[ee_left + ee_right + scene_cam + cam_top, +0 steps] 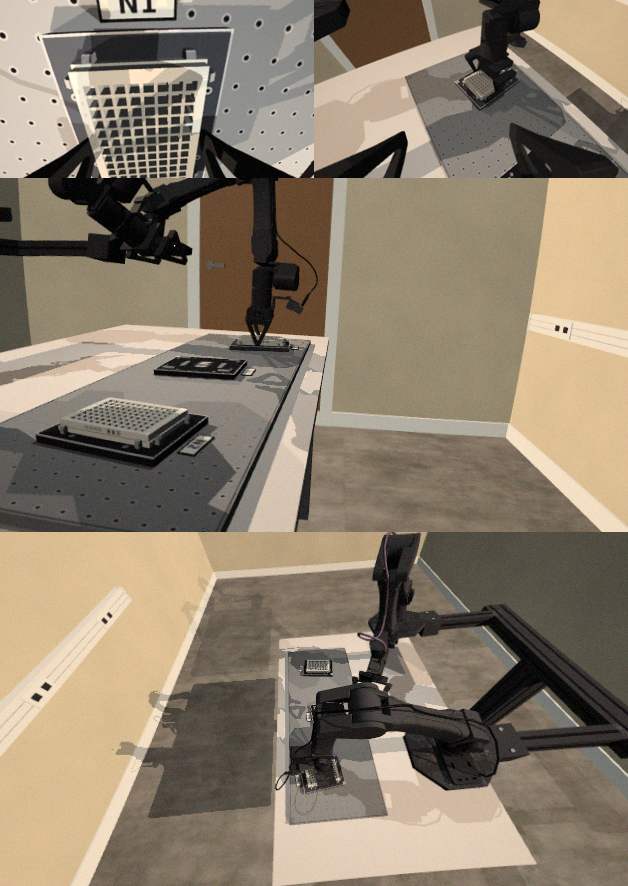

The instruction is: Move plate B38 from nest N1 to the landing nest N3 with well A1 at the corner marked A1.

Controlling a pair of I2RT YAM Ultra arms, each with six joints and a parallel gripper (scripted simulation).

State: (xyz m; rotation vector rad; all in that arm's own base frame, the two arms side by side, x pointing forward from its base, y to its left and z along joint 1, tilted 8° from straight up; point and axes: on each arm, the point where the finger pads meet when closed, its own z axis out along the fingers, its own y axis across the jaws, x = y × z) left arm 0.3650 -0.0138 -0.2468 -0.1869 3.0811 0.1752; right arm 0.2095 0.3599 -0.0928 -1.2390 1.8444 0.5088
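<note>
Now: left hand 30 cm to the left of the grey perforated deck, 3 cm past it and 2 cm above it. From my left hand the other things lie so: plate (59 cm to the right).
</note>
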